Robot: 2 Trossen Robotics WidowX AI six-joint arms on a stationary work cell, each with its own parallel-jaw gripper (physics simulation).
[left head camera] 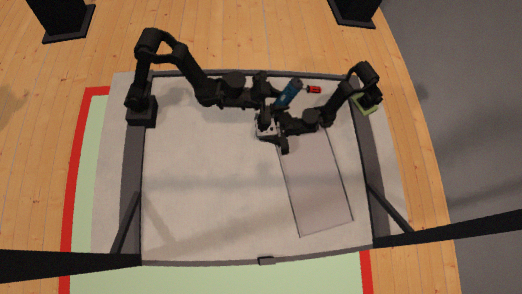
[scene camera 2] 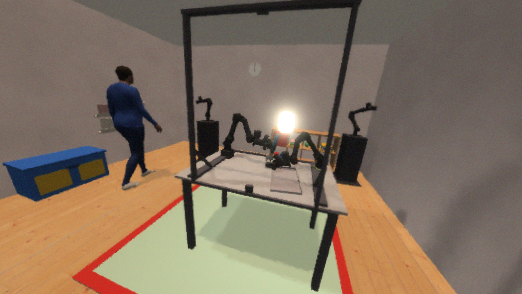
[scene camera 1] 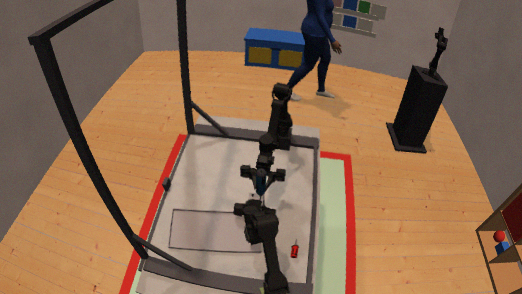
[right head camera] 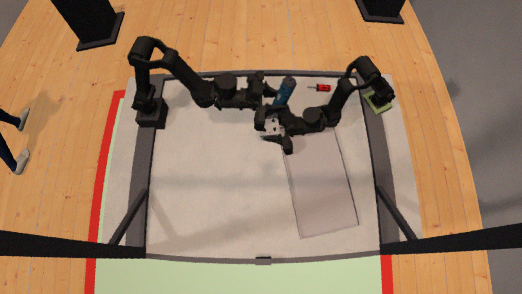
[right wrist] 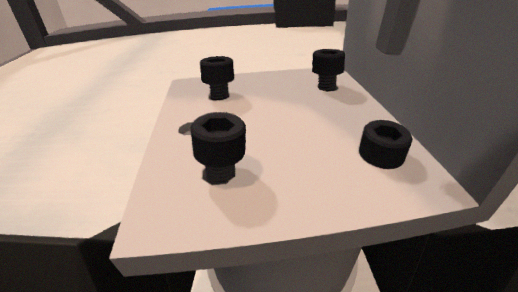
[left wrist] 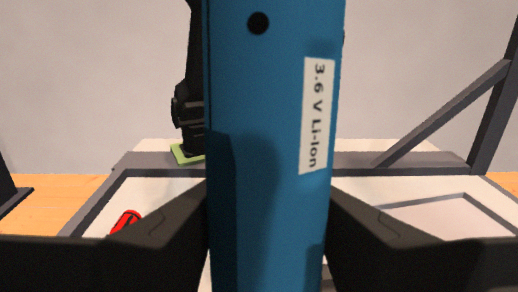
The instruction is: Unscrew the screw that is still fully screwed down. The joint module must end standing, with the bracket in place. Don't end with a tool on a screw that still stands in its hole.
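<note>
The joint module stands upright under the bracket's pale plate; the bracket's grey upright wall rises at the right in the right wrist view. Three black screws stand raised, with thread showing. The fourth screw, at the right, sits down on the plate. My left gripper is shut on the upright blue electric screwdriver. Its hex bit hangs above the plate, clear of the screw heads. My right gripper is shut on the joint module.
A red screwdriver lies on the table near its back edge. A grey rectangular area lies in front of the right arm. A green pad is at the right arm's base. Frame posts border the table.
</note>
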